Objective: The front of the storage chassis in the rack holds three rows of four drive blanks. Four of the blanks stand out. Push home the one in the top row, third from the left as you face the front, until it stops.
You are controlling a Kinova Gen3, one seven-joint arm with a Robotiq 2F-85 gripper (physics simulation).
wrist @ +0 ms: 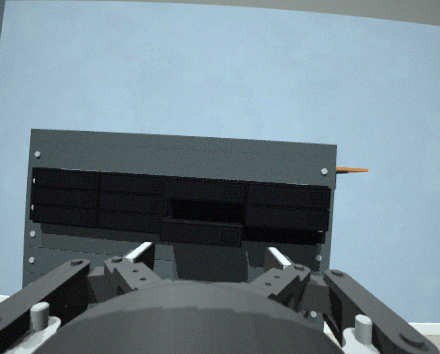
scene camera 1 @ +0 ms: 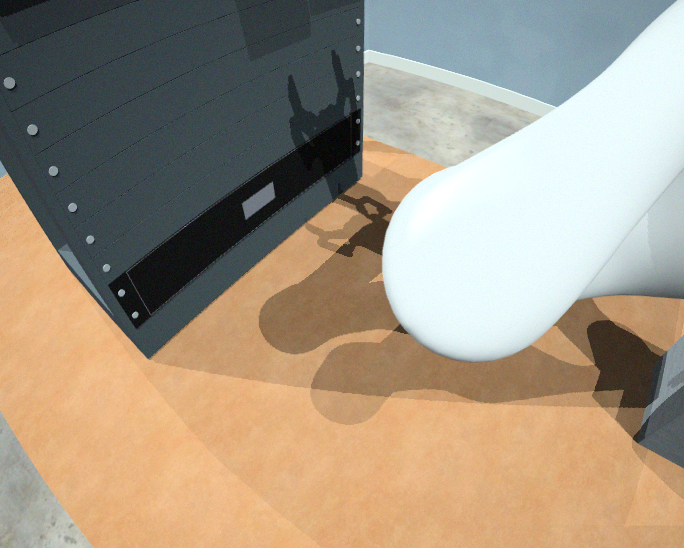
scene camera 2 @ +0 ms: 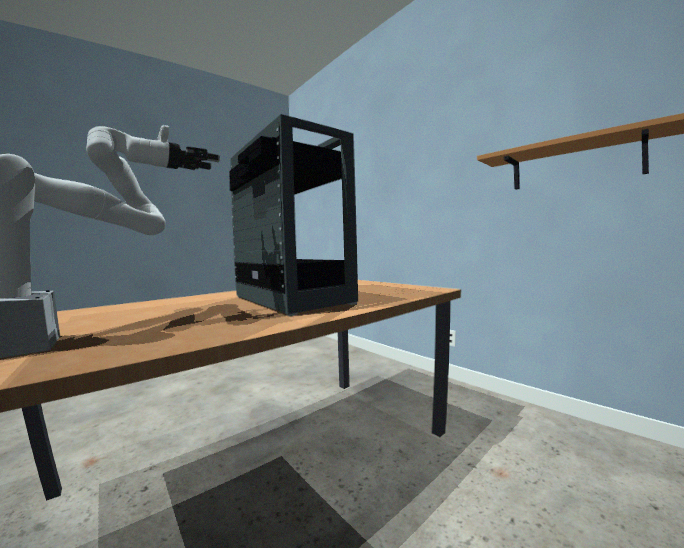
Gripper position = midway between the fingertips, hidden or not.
Note:
I see my gripper [scene camera 2: 214, 162] and a rack [scene camera 1: 163, 156].
The rack is seen too in the wrist view [wrist: 205, 230] and in scene camera 2 [scene camera 2: 269, 170]. My gripper also shows in the wrist view [wrist: 209, 258].

